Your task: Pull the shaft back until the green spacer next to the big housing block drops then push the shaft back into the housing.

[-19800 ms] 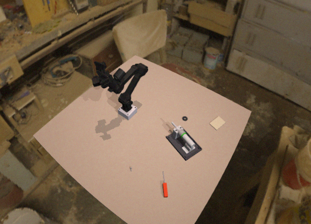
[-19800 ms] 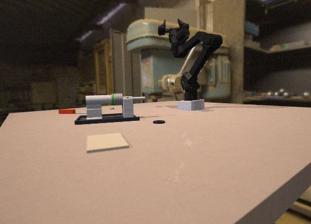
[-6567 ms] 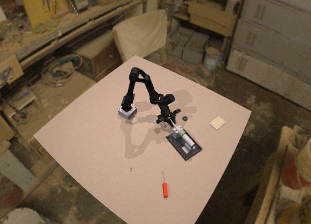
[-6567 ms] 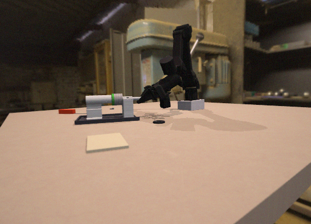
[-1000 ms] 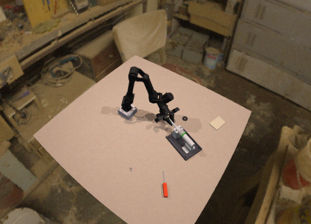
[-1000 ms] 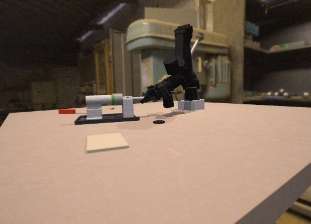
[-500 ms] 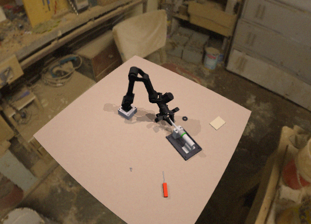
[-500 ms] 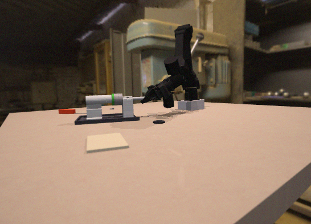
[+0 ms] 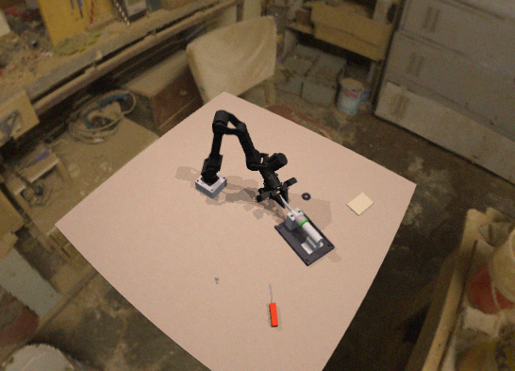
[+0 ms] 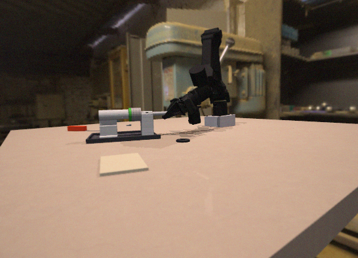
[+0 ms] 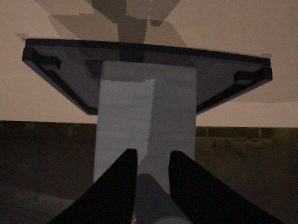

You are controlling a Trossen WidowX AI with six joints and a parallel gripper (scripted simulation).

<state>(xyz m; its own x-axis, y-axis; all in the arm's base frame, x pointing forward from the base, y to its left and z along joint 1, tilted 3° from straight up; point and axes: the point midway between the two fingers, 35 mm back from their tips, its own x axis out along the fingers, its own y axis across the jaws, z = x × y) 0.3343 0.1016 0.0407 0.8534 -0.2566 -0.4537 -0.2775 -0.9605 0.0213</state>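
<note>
Right now the grey shaft is 50 mm ahead of my gripper tip, 10 mm to the right of it and 20 mm above it. Also, from my gripper tip: tan square pad (240 mm ahead, 290 mm to the left, 60 mm below); black washer (10 mm ahead, 150 mm to the left, 60 mm below); green spacer (110 mm ahead, 30 mm to the right, 20 mm above).
</note>
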